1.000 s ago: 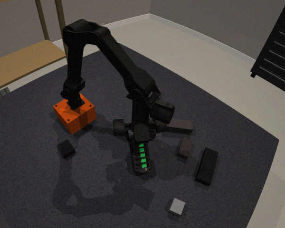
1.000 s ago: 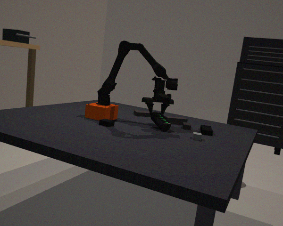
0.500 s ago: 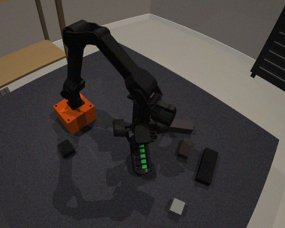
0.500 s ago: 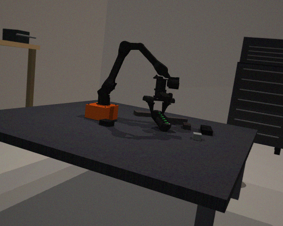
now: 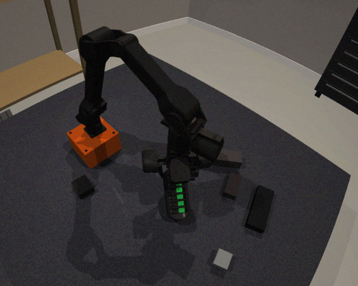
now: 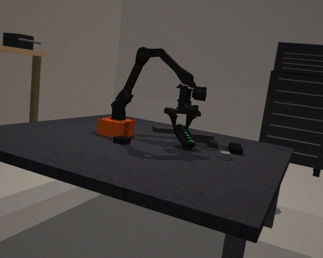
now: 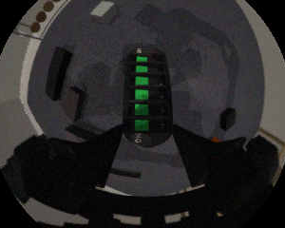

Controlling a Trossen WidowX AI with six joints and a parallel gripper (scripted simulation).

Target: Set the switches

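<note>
Right now the light grey cube is 26 cm ahead of my gripper tip, 7 cm to the right of it and 7 cm below it. Round my gripper tip: long black block 25 cm ahead, 15 cm to the left, 7 cm below; black cube 19 cm behind, 23 cm to the right, 7 cm below.
</note>
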